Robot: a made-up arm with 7 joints.
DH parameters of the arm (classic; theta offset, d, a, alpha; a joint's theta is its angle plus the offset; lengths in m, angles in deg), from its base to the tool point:
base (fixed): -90 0.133 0 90
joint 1: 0 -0.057 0.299 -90
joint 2: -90 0.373 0.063 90
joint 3: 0 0.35 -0.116 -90
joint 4: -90 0.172 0.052 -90
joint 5: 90 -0.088 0.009 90
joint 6: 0 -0.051 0.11 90
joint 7: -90 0.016 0.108 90
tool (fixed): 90 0.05 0 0
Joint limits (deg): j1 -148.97..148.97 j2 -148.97..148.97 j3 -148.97..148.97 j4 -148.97..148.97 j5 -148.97..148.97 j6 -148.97..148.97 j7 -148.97..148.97
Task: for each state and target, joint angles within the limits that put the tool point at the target. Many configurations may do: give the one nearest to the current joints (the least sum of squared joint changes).
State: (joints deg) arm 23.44 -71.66 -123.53 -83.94 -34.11 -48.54 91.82
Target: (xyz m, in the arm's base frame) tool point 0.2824 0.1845 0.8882
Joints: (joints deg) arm 26.69 -84.14 -93.02 -56.51 -58.67 -39.06 103.59
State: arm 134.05 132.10 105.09 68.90 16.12 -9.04 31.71
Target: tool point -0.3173 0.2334 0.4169
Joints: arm 121.19 109.48 93.72 59.60 29.18 -7.91 28.40
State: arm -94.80 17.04 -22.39 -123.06 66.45 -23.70 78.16
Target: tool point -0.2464 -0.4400 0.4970
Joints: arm -55.35 9.10 -18.62 -140.53 75.01 -12.60 74.49
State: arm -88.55 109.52 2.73 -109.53 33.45 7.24 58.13
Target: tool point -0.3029 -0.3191 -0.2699
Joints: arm -98.50 86.15 1.62 -115.03 11.59 15.95 70.66
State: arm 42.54 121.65 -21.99 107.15 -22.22 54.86 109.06
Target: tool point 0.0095 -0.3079 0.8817
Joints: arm 39.09 148.40 -13.64 82.01 -58.50 28.39 128.49
